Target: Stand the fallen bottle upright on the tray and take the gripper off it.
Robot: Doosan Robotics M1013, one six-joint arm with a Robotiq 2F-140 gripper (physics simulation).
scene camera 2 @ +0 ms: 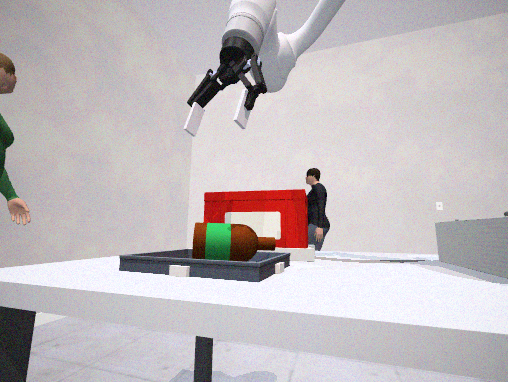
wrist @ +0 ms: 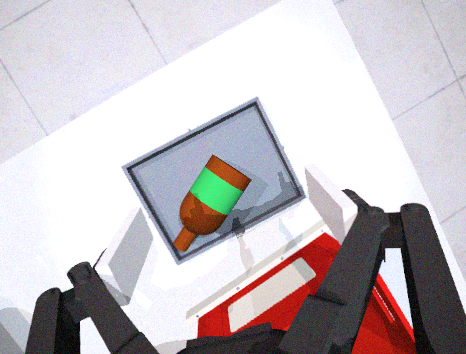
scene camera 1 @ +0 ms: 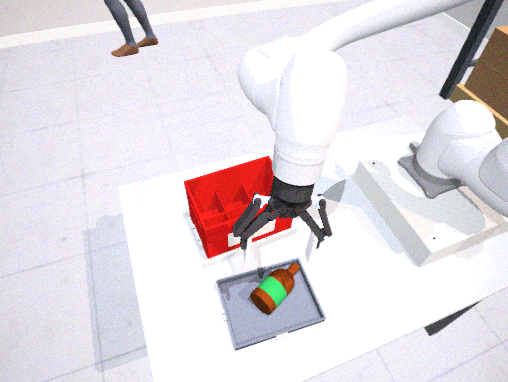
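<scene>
The brown bottle with a green label lies on its side on the grey tray. Its neck points toward one tray corner on the side nearer the red crate; in the wrist view that is the bottom corner. My gripper is wide open and empty. It hangs well above the tray and the bottle, and its pale finger pads are apart from the bottle.
A red crate with compartments stands beside the tray, close to its edge. A pale raised block under the arm's base stands farther off on the white table. Two people stand beyond the table in scene camera 2.
</scene>
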